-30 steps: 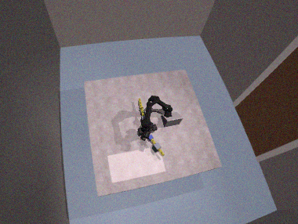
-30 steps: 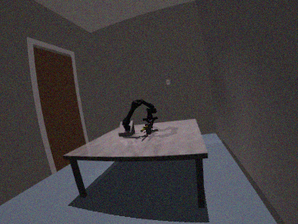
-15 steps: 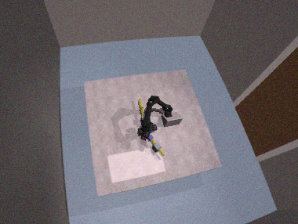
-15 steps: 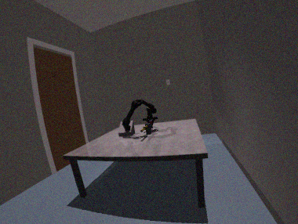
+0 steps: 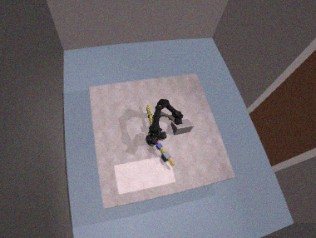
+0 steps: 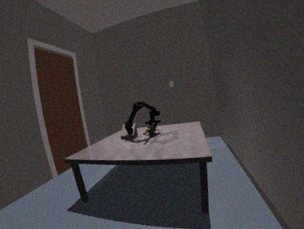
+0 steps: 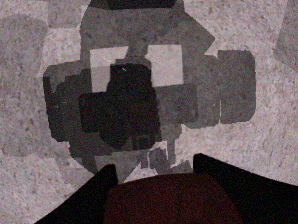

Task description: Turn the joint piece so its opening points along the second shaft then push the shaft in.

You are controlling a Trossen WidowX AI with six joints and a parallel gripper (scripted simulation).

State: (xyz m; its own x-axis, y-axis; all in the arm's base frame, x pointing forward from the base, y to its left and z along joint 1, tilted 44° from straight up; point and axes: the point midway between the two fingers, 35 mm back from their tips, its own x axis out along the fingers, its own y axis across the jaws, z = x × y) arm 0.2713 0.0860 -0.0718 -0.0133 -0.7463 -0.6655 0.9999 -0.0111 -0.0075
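Now: the red joint piece 4 cm above my gripper tip and 2 cm to the left of it.
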